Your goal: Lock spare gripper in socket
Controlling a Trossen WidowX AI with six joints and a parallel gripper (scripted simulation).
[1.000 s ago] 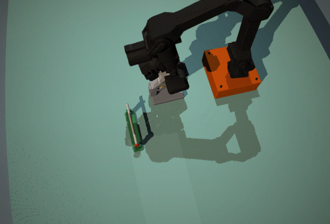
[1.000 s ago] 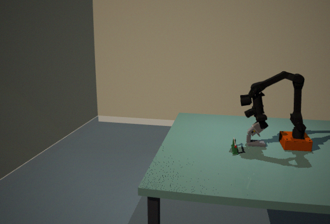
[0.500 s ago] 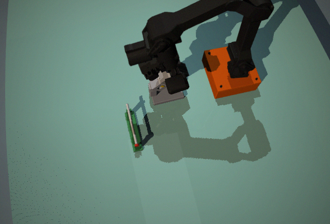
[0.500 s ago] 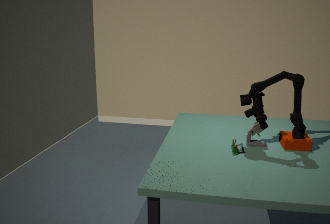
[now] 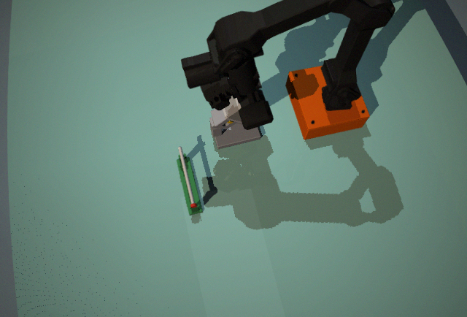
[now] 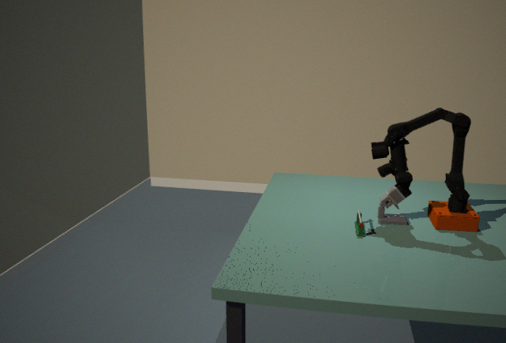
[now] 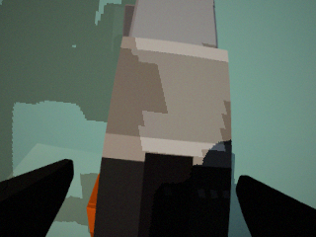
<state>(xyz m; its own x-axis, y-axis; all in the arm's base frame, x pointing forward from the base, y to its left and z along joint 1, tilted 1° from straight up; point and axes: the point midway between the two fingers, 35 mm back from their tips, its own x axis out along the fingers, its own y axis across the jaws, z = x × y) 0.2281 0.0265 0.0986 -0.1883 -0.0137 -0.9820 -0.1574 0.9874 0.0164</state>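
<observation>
Right now my gripper tip is 30 mm short of the spare gripper and 10 mm above it. Also, from my gripper tip: green cradle (160 mm ahead, 140 mm to the left, 100 mm below); grey mount (50 mm ahead, 10 mm to the left, 70 mm below).
</observation>
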